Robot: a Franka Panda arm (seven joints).
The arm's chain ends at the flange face. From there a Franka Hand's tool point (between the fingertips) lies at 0.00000 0.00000 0.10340 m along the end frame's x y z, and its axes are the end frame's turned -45 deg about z.
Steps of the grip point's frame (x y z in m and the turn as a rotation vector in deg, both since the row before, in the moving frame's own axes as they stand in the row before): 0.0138, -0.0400, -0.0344, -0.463, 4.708, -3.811; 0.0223, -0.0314, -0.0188, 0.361, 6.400, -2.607; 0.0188, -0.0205, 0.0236, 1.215, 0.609, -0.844; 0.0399, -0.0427, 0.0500, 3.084, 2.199, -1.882; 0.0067, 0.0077, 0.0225, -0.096, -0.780, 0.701; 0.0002, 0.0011, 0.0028, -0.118, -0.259, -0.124
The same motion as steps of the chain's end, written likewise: -0.0249, -0.0324, -0.0340, 3.002, 3.656, -3.811; -0.0139, -0.0292, -0.0182, 4.781, 4.270, -2.607; -0.0004, -0.0255, 0.0236, 1.290, -0.429, -0.844; -0.0007, -0.0517, 0.0502, 3.736, -0.626, -1.882; 0.0111, -0.0004, 0.0225, -0.619, -0.484, 0.701; 0.0011, 0.0002, 0.0028, -0.267, -0.100, -0.124
